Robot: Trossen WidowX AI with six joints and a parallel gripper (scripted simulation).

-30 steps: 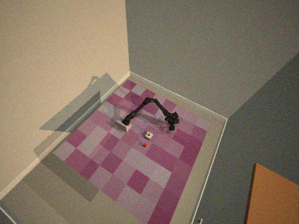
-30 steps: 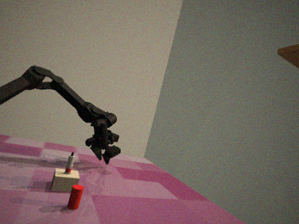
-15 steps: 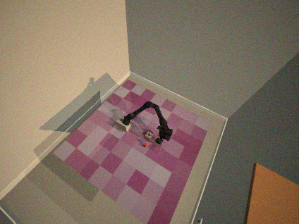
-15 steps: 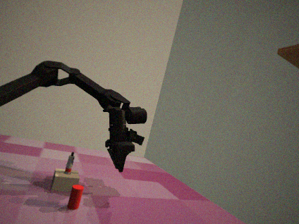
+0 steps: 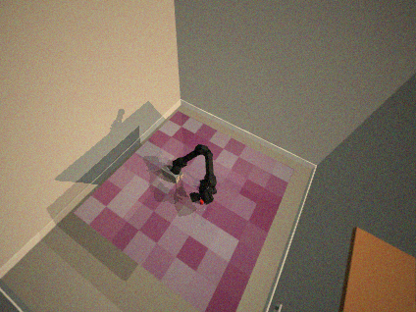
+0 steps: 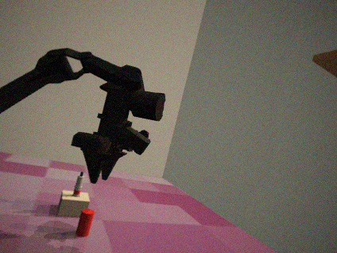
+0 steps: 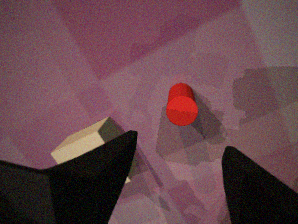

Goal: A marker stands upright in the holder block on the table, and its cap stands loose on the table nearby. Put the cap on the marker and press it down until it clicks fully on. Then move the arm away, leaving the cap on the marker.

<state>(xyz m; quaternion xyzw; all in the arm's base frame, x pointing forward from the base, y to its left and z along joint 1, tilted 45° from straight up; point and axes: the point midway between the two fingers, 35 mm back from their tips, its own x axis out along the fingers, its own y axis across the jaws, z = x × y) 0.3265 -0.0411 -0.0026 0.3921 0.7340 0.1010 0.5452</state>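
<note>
The red cap lies 90 mm below my gripper tip and 10 mm behind it. From my gripper tip the other things lie so: holder block (110 mm to the left, 100 mm below, 40 mm behind).
</note>
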